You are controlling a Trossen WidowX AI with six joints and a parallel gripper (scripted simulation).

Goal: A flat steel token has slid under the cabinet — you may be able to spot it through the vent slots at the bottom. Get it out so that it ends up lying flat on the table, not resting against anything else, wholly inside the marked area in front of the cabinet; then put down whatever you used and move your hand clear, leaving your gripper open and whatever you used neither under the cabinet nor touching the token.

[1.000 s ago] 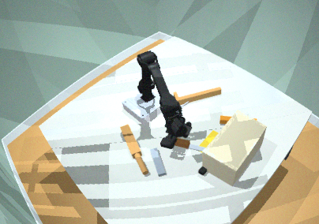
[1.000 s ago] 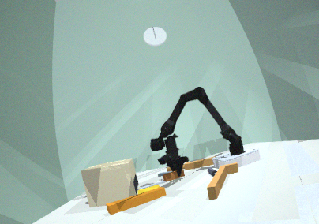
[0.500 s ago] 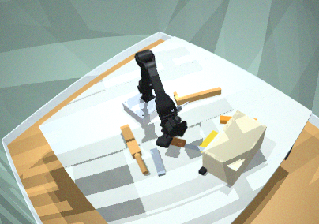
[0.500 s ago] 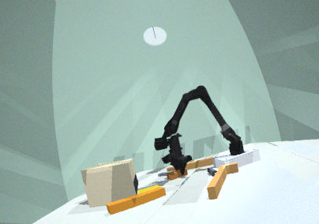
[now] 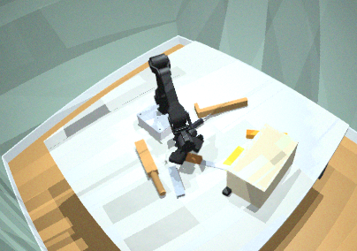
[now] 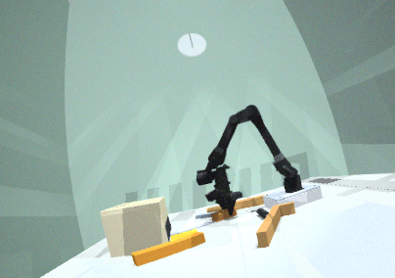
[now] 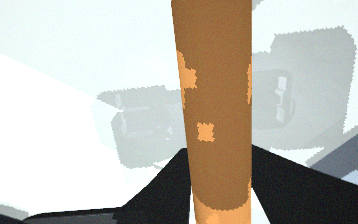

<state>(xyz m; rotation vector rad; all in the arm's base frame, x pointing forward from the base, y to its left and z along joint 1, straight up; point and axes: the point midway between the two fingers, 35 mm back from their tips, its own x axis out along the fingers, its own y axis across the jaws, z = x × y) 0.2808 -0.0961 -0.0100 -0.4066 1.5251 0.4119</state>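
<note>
The grey flat bar lies 8 cm ahead of my gripper tip and 11 cm to the right of it. Round my gripper tip: orange paddle: 4 cm behind, 16 cm to the right, 1 cm above; then orange bar: 19 cm ahead, 36 cm to the left, 1 cm above.
</note>
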